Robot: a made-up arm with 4 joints.
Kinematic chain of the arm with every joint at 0, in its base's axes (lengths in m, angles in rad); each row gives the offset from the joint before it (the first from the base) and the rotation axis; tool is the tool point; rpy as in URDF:
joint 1: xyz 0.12 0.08 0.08 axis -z
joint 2: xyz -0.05 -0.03 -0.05 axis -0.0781 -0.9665 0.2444
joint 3: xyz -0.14 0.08 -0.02 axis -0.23 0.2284 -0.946
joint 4: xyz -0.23 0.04 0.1 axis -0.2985 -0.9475 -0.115
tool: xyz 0.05 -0.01 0.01 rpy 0 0 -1.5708
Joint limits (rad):
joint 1: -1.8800..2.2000
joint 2: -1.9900..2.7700
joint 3: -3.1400..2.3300
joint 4: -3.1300..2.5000
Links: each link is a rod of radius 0.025 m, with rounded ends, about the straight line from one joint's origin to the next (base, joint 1, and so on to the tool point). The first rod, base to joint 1, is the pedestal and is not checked.
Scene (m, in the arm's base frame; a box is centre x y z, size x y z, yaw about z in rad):
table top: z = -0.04
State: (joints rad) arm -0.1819 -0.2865 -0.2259 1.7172
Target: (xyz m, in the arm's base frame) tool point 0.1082 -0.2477 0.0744
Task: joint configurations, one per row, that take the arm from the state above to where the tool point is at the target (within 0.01 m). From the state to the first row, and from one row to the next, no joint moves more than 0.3 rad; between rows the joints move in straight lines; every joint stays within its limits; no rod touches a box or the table.
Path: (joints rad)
1: -0.3077 -0.2685 -0.4983 1.6709
2: -0.4336 -0.2505 -0.7708 1.6246
3: -0.5594 -0.2324 -1.0432 1.5783
4: -0.6853 -0.2144 -1.3156 1.5320
5: -0.8111 -0.1964 -1.5881 1.4857

